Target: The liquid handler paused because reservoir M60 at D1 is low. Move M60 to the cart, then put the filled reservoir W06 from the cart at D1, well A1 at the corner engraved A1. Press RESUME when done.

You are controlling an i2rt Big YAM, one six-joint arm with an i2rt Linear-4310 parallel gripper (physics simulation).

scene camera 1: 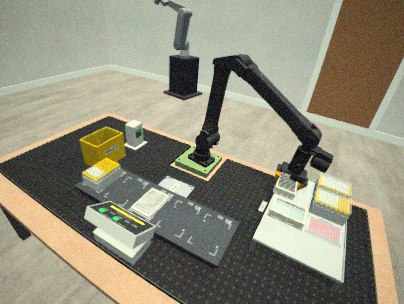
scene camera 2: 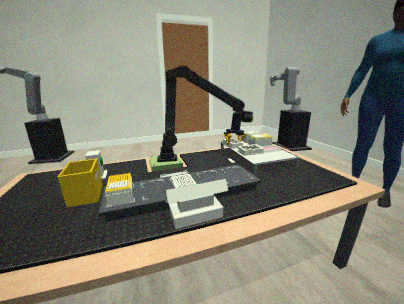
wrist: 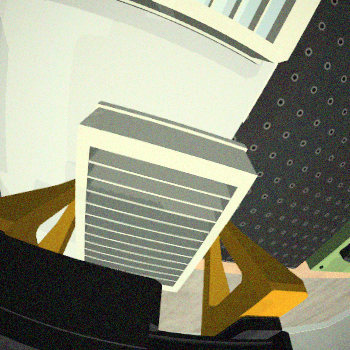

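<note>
Scene camera 1 shows a pink plate (scene camera 1: 324, 230) resting on a cart surface (scene camera 1: 311, 250), together with a yellow bin (scene camera 1: 108, 143). In scene camera 2, the bin (scene camera 2: 80, 181) is visible again. The wrist view contains the gripper (wrist: 150, 199) and the cart surface (wrist: 64, 64); the plate is out of frame in the wrist view.
</note>
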